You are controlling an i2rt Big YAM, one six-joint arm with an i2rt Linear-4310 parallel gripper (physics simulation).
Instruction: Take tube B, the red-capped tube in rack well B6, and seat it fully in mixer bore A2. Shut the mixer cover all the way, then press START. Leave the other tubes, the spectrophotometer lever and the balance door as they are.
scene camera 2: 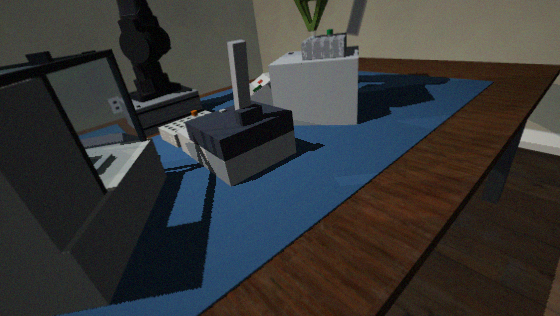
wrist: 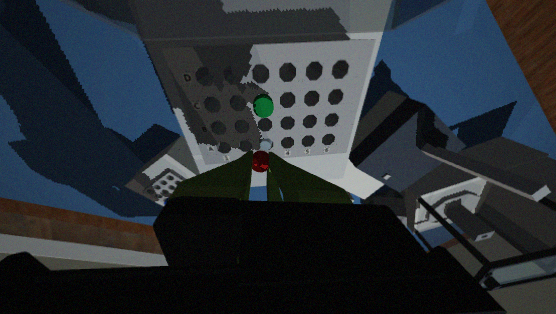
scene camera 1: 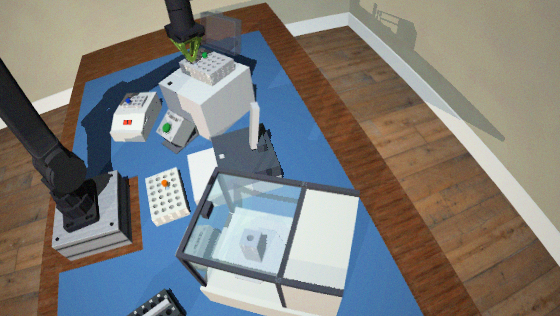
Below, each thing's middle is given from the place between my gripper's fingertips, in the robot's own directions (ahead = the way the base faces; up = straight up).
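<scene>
Glass-walled enclosure [scene camera 2: 86,177]: from my hand, 54 cm to the right, 7 cm below and 2 cm behind. Mixer control panel [scene camera 1: 178,132]: 14 cm below my hand, 9 cm behind it, 7 cm to the right of it. Clear mixer cover [scene camera 1: 223,33]: my hand is 10 cm short of it, 3 cm to the right of it and 4 cm below it.
</scene>
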